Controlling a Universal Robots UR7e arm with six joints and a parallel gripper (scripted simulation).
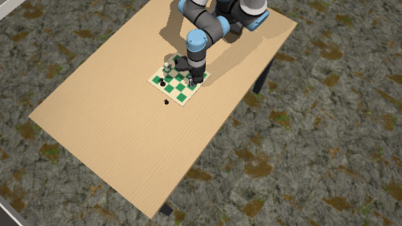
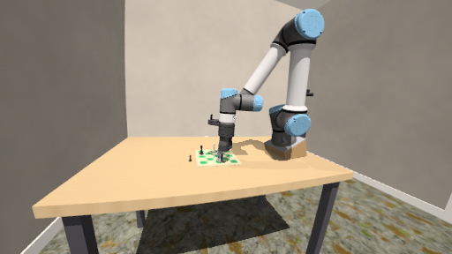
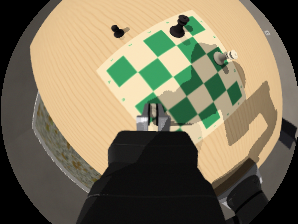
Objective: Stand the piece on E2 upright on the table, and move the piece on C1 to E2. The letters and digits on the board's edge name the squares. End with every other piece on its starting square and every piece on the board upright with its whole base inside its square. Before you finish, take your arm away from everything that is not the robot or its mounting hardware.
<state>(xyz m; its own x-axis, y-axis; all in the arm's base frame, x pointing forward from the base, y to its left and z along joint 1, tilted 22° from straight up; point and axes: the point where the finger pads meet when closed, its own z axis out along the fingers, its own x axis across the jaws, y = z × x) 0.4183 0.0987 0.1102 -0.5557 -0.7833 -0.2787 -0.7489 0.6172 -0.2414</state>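
The chessboard is 7 cm to the right of my hand, 3 cm below it and 1 cm ahead of it. Round my hand: small black piece (14 cm ahead, 3 cm to the right, 2 cm below); small pale piece (1 cm below).
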